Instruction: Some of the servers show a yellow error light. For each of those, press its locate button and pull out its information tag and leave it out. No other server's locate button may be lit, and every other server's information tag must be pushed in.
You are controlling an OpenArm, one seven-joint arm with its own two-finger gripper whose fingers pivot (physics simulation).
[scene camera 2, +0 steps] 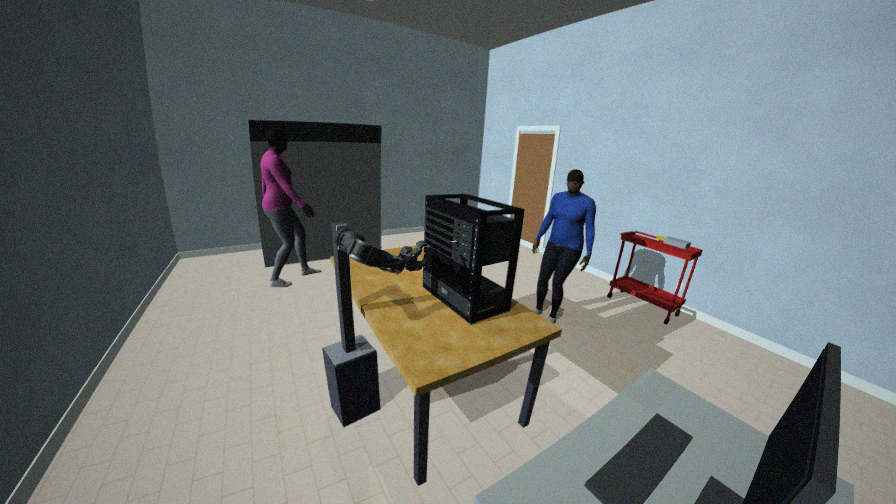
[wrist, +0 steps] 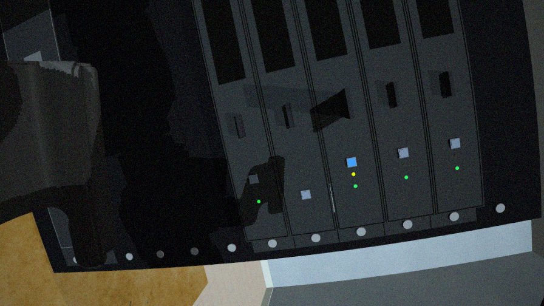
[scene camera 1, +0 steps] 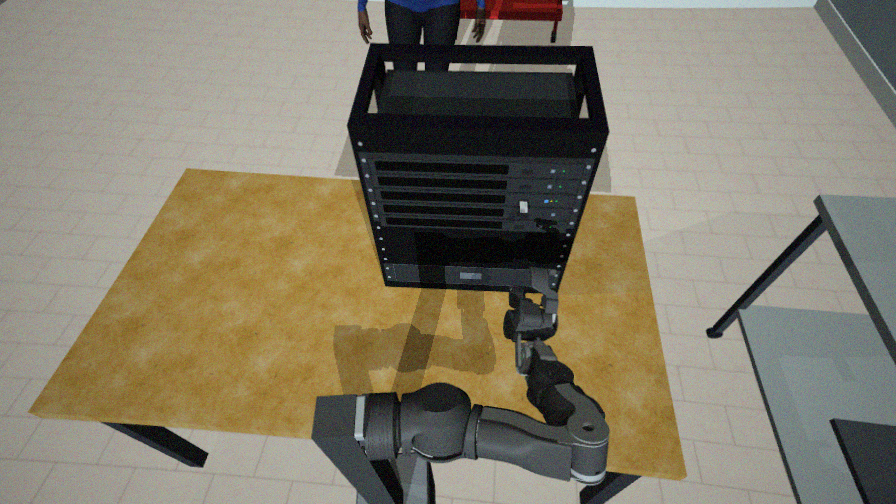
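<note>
The black rack (scene camera 1: 476,134) (scene camera 2: 477,275) (wrist: 505,100) holds several servers. The third from the top has a blue-lit locate button (scene camera 1: 546,201) (wrist: 351,162), a yellow light (wrist: 353,174) and a green light. Its white information tag (scene camera 1: 523,206) sticks out. The other buttons are pale and unlit. The top two and the bottom server show green; the fourth shows no status light in the wrist view. The other tags look flush, but shadow makes the lower ones hard to judge. My gripper (scene camera 1: 531,289) (scene camera 2: 422,249) is open and empty, before the rack's lower part, clear of the tag; one finger (wrist: 90,200) shows at the wrist view's left.
The rack stands on a wooden table (scene camera 1: 219,282) (scene camera 2: 451,351). Below the servers are a dark bay and a panel with a grey label (scene camera 1: 470,275). A person in blue (scene camera 2: 571,216) stands behind the rack, a person in pink (scene camera 2: 275,181) farther left. A red cart (scene camera 2: 639,292) stands behind.
</note>
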